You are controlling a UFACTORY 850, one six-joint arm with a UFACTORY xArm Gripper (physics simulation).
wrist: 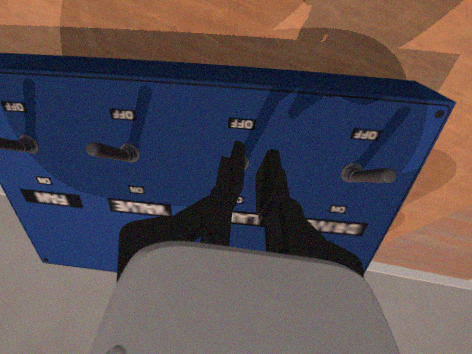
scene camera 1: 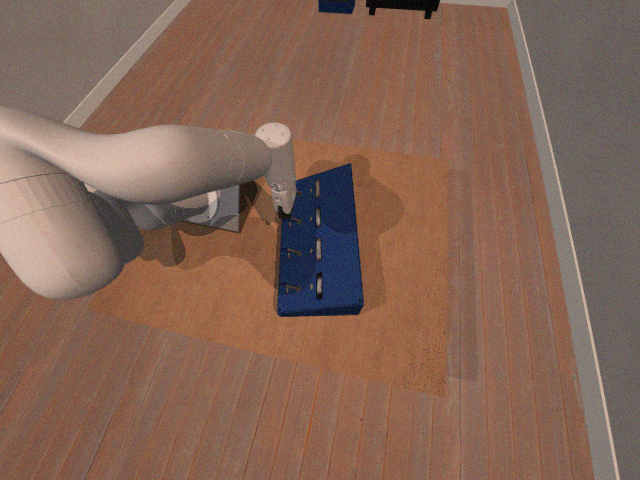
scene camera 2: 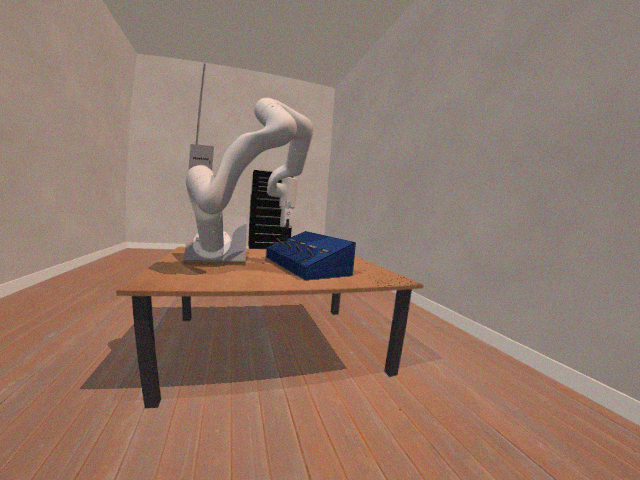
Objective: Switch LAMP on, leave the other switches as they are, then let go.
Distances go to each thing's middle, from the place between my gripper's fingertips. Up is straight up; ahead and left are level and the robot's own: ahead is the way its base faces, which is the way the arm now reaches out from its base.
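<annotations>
Taking the blue switch panel point(scene camera 1: 327, 270) as my reference, I find my gripper 4 cm to the left of it and 5 cm above it, and that same gripper is now 12 cm short of the panel.
</annotations>
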